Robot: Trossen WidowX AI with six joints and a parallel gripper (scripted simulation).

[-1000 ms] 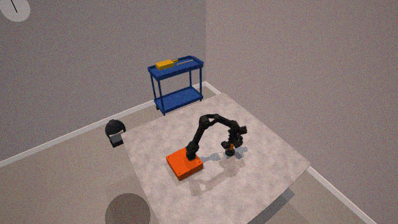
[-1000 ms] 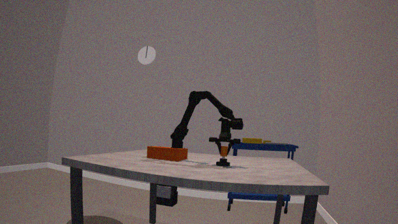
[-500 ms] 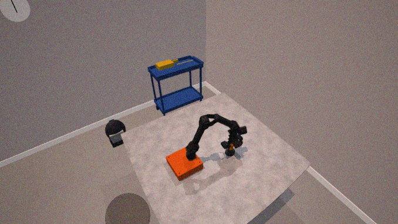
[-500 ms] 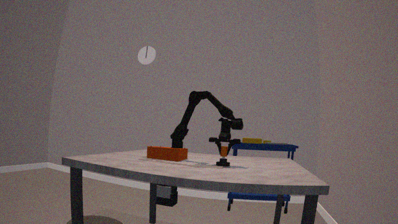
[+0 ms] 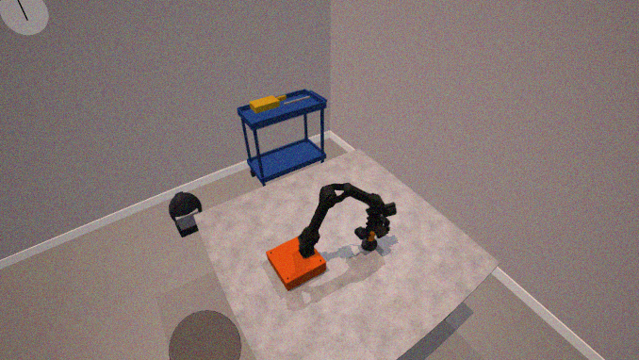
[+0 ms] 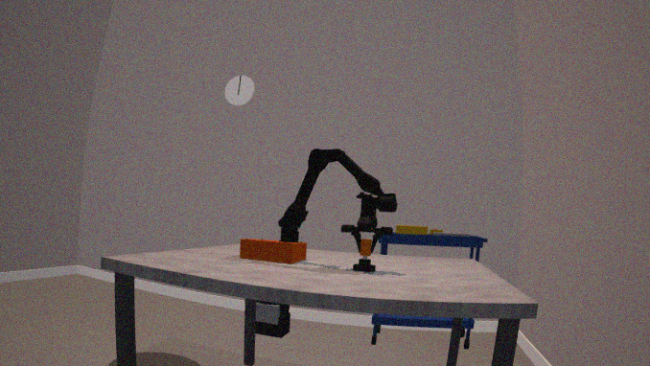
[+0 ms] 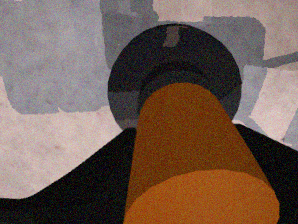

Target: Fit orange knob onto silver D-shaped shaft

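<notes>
Right now the orange knob is 3 cm above my gripper tip. From my gripper tip the other things lie so: pedestal: 4 cm below.
</notes>
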